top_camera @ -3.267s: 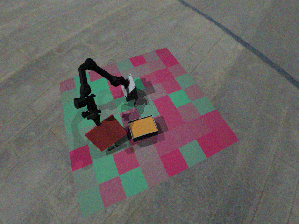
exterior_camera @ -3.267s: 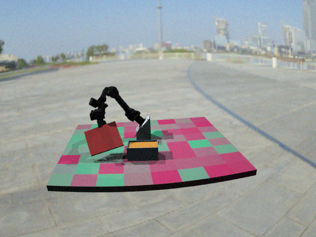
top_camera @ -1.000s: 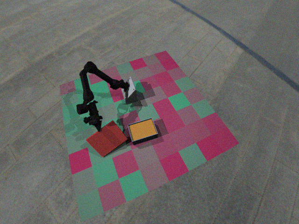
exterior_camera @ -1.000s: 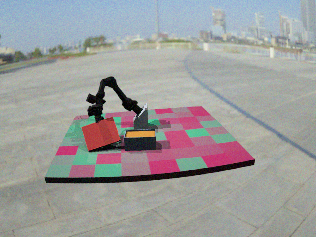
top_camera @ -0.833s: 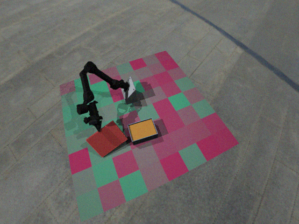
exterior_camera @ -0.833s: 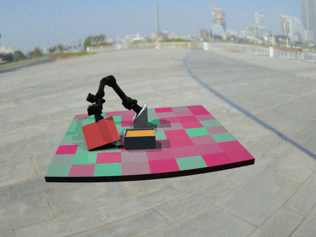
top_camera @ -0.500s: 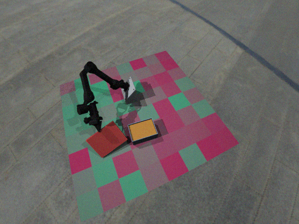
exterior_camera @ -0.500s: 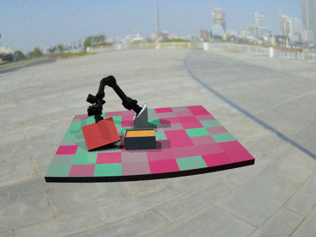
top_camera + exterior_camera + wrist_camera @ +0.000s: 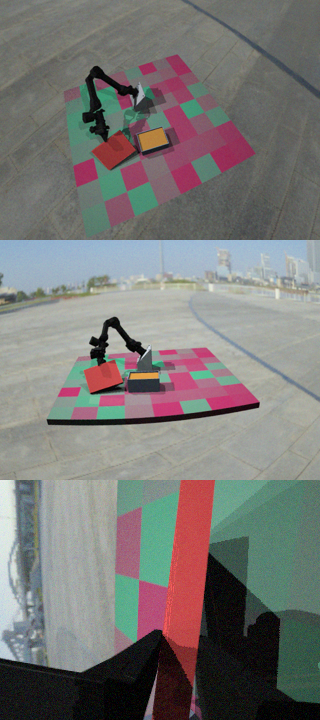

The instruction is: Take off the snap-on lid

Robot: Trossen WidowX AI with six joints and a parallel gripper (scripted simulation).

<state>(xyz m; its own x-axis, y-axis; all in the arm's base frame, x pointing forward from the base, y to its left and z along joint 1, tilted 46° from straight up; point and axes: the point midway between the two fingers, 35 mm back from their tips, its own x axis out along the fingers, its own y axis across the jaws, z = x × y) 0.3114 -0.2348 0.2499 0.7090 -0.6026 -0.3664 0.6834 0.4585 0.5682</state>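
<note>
Now: the red lid 6 cm ahead of my gripper tip, 5 cm below it and 2 cm to the left of it. From my gripper tip the other things lie so: storage box (30 cm to the left, 10 cm below, 10 cm ahead).
</note>
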